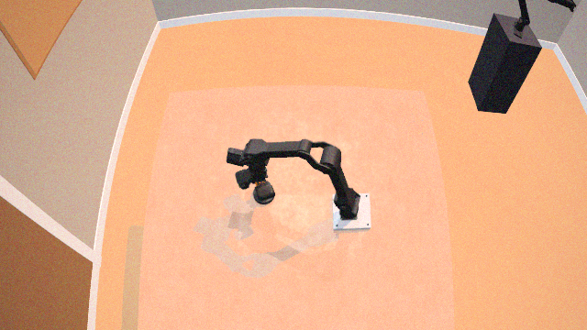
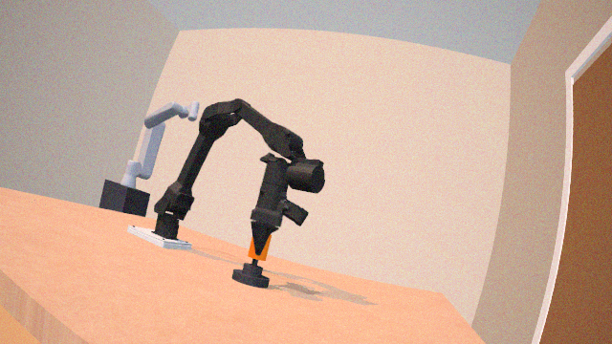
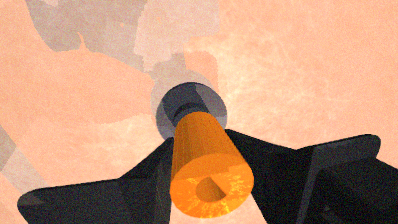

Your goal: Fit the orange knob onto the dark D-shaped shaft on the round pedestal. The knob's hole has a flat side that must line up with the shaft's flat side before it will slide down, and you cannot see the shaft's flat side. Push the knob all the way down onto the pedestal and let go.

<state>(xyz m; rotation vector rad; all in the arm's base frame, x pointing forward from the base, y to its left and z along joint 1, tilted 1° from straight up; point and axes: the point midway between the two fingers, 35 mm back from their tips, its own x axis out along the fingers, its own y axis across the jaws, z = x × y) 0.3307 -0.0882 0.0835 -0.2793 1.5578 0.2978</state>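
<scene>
Right now my gripper tip is 4 cm above the round dark pedestal. Round my gripper tip: orange knob: 2 cm above.
</scene>
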